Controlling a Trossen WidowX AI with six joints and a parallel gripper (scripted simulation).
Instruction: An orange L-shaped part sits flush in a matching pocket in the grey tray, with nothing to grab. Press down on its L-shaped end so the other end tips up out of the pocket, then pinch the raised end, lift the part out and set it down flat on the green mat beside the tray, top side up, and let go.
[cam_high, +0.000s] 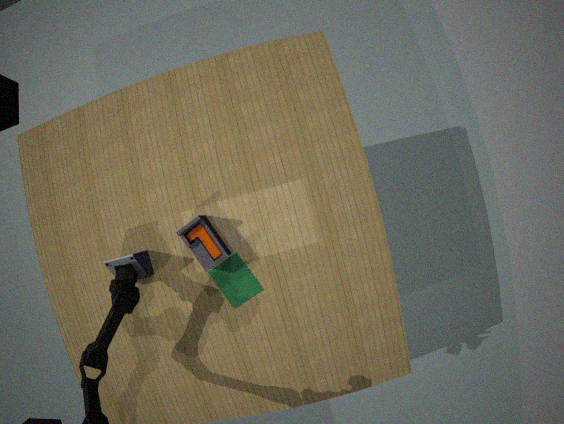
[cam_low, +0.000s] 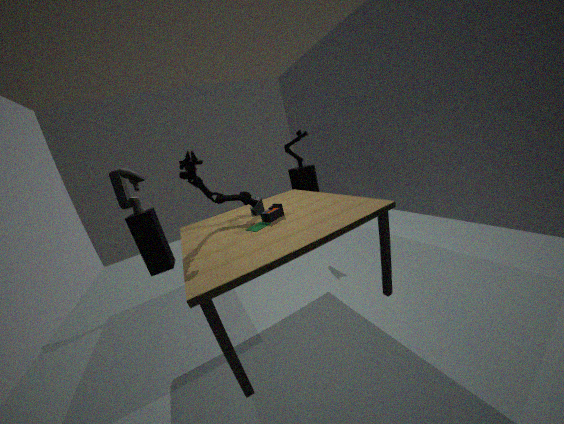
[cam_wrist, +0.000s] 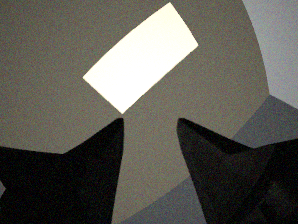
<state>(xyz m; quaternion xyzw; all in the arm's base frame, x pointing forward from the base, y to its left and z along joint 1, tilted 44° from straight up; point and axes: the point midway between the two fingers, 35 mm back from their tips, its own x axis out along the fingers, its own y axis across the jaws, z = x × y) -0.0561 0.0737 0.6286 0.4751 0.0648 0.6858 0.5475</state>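
Right now the orange L-shaped part is 58 cm below my gripper tip, 43 cm to the left of it and 29 cm ahead of it. The rest, counted from my gripper tip: green mat (64 cm below, 36 cm ahead, 28 cm to the left).
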